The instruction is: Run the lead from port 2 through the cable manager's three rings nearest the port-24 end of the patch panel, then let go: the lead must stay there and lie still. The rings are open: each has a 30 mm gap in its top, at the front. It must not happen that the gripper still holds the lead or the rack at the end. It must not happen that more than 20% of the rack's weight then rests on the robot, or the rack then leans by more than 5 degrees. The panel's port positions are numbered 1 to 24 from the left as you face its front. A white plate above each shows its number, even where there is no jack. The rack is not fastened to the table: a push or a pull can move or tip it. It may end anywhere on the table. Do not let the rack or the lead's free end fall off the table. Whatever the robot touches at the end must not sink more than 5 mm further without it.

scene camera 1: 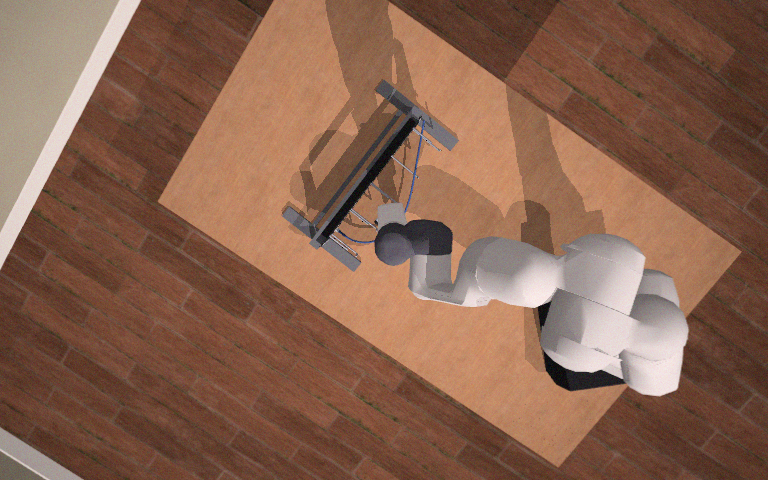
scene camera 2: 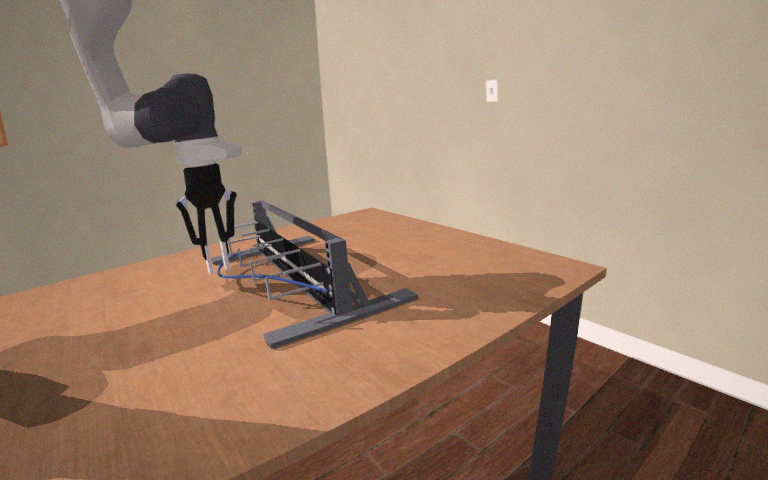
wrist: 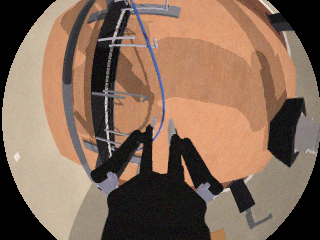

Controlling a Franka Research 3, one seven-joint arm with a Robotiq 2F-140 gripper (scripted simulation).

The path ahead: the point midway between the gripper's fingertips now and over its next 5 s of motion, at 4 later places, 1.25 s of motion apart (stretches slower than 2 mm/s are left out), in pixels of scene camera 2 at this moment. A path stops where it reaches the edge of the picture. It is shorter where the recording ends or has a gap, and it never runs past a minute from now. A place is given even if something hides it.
My gripper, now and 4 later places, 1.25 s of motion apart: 219,270; 219,275; 220,277; 215,240; 239,232
